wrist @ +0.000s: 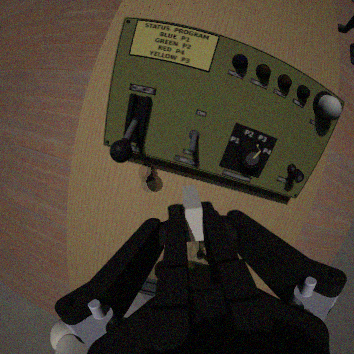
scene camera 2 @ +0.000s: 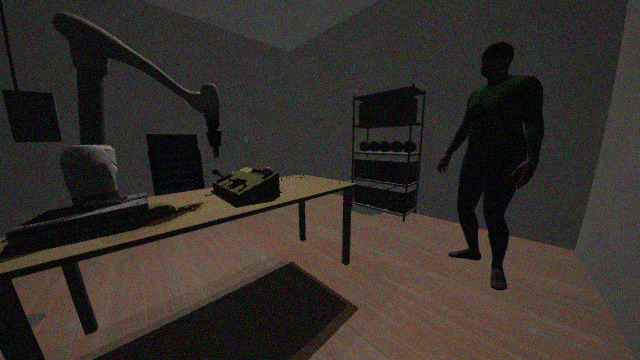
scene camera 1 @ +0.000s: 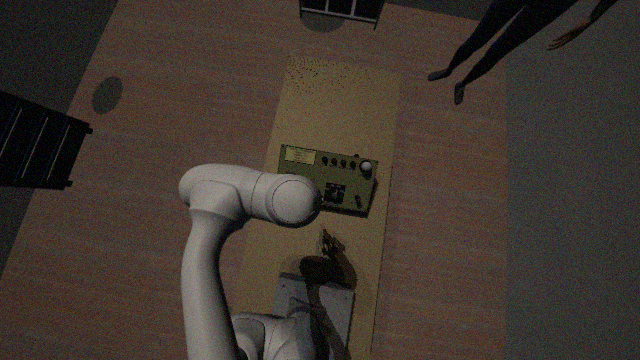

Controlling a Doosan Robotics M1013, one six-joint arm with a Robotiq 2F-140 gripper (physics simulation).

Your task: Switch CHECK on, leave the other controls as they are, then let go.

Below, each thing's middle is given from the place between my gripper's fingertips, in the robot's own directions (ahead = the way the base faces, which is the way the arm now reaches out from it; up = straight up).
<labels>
Right now the green control panel (scene camera 2: 260, 184) is 17 cm ahead of my hand, 15 cm below it and 4 cm to the right of it.
</labels>
